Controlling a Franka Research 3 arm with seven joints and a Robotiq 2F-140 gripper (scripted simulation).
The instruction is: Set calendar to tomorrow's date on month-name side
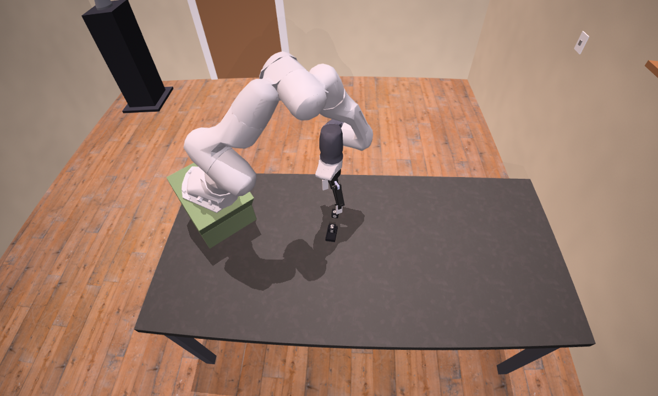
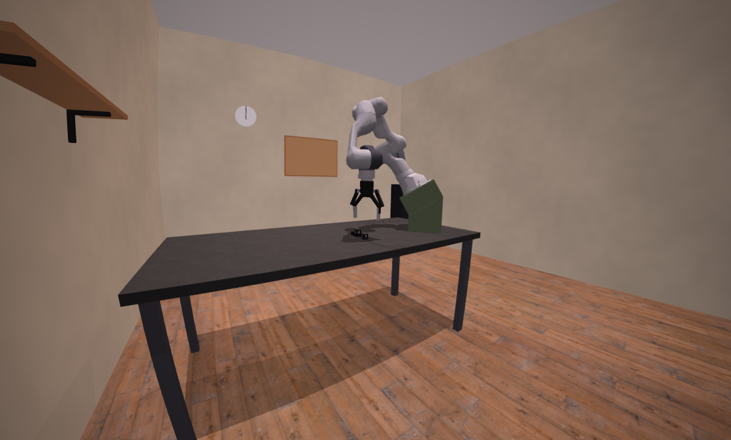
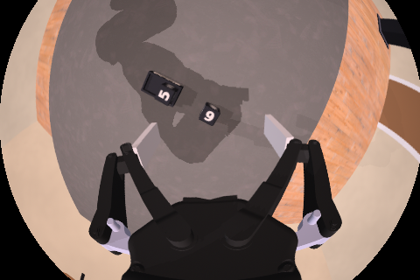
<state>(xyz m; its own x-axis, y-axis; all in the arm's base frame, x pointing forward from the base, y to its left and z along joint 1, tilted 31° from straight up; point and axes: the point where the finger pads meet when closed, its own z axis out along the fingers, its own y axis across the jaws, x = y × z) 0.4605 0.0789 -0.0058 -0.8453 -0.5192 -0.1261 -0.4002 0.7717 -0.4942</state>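
Right now the dark date cube is 11 cm below my hand and 1 cm ahead of it. Round my hand: black tray: 11 cm below, 10 cm to the right.
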